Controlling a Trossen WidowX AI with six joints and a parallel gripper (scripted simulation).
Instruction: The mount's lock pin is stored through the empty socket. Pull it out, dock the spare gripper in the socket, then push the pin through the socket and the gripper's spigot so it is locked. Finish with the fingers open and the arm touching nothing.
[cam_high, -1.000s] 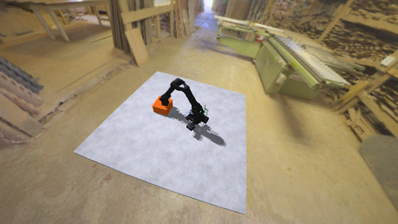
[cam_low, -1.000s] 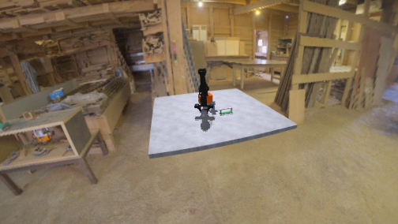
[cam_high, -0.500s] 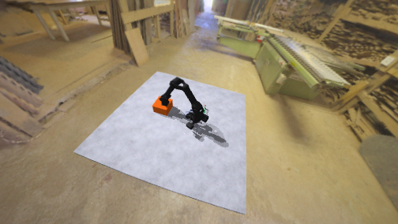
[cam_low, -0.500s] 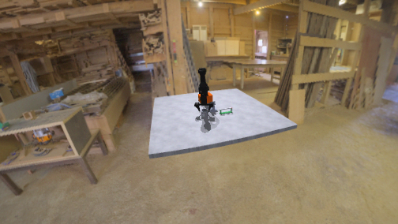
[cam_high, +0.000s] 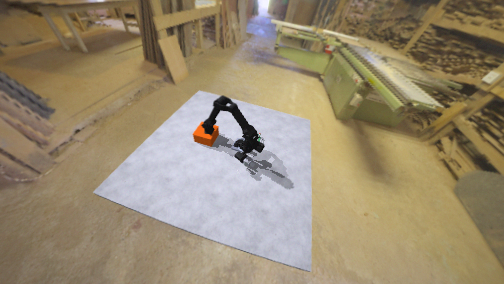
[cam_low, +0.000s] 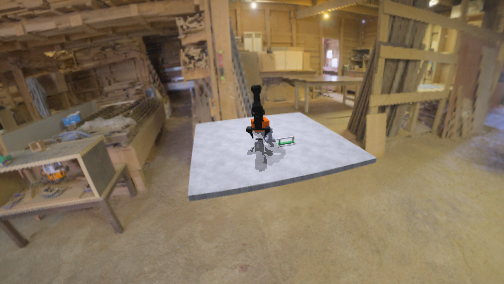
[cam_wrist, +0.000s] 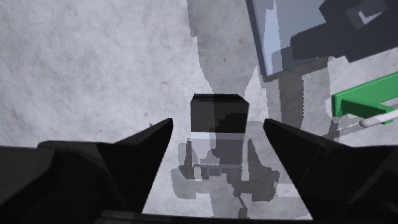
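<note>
Right now my gripper tip is 30 mm short of the spare gripper, 30 mm above it and 20 mm to the left of it. Also, from my gripper tip: grey mount: 120 mm to the left, 50 mm behind; then green strip: 210 mm to the left, 70 mm ahead, 20 mm below.
</note>
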